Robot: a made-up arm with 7 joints. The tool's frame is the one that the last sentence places.
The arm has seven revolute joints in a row. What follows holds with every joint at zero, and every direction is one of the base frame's.
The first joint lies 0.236 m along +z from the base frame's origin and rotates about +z.
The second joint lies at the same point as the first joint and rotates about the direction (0, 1, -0.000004).
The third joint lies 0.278 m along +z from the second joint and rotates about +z.
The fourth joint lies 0.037 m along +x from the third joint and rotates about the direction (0, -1, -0.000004).
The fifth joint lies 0.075 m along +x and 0.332 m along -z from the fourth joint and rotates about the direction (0, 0.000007, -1).
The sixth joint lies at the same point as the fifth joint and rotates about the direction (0, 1, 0.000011).
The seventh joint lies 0.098 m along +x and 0.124 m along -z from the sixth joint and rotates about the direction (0, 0.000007, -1).
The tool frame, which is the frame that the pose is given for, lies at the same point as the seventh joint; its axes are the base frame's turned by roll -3.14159, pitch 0 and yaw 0 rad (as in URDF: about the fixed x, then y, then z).
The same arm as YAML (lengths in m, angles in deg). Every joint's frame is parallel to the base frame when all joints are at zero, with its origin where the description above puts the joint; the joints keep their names.
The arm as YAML. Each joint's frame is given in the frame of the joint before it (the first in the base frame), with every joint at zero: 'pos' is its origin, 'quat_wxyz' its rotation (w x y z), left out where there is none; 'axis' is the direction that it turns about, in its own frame. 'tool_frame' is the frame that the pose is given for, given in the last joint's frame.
length_unit: m
angle_unit: deg
joints:
  - joint: joint 1
    pos: [0.0, 0.0, 0.236]
    axis: "+z"
  - joint: joint 2
    pos: [0.0, 0.0, 0.0]
    axis: "+y"
  - joint: joint 3
    pos: [0.0, 0.0, 0.278]
    axis: "+z"
  - joint: joint 4
    pos: [0.037, 0.0, 0.0]
    axis: "-y"
  - joint: joint 5
    pos: [0.075, 0.0, -0.332]
    axis: "-z"
  - joint: joint 6
    pos: [0.0, 0.0, 0.0]
    axis: "+y"
  - joint: joint 7
    pos: [0.098, 0.0, -0.124]
    axis: "-z"
tool_frame:
  pos: [0.0, 0.0, 0.0]
  quat_wxyz: [0.000001, -1.000004, 0.0, 0.0]

